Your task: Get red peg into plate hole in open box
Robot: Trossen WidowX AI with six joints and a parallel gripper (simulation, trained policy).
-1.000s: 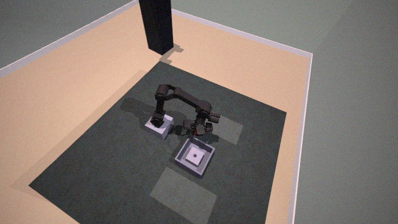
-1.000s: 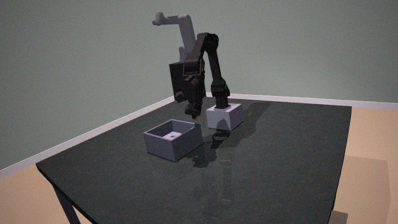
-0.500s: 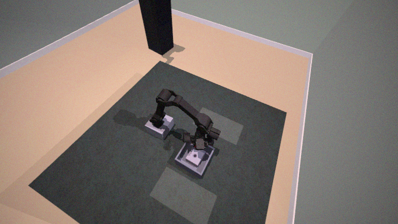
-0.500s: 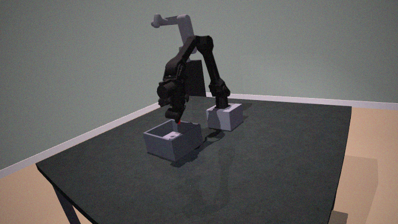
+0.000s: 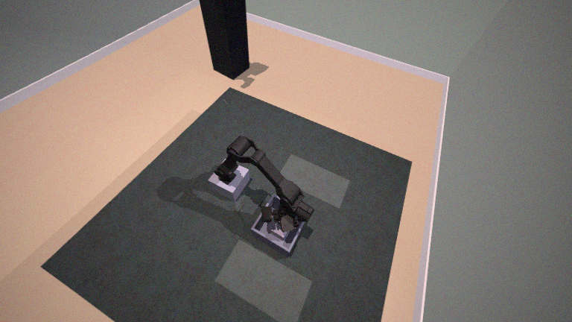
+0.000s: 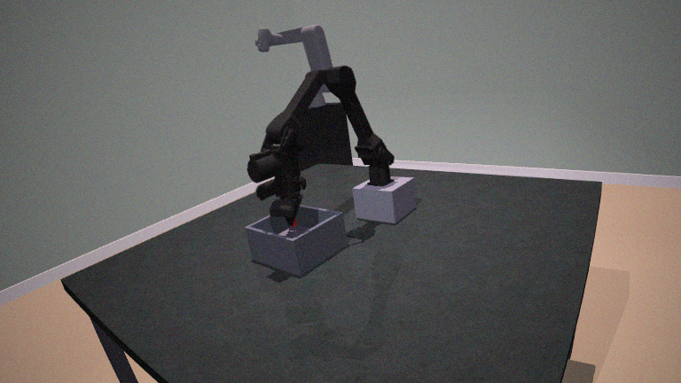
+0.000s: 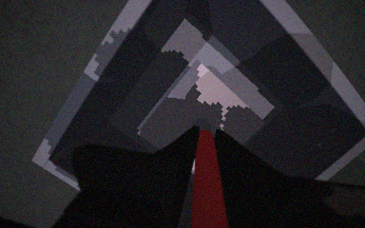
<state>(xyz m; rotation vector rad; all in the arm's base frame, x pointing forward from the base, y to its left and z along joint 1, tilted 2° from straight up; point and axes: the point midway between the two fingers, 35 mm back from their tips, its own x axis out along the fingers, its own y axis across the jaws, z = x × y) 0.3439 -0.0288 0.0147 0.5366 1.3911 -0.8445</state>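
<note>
My gripper tip is now 30 mm below the red peg and 10 mm to the right of it. Also, from my gripper tip: light plate (40 mm below, 10 mm to the left, 10 mm behind); then grey box (60 mm below, 10 mm to the left, 10 mm behind).
</note>
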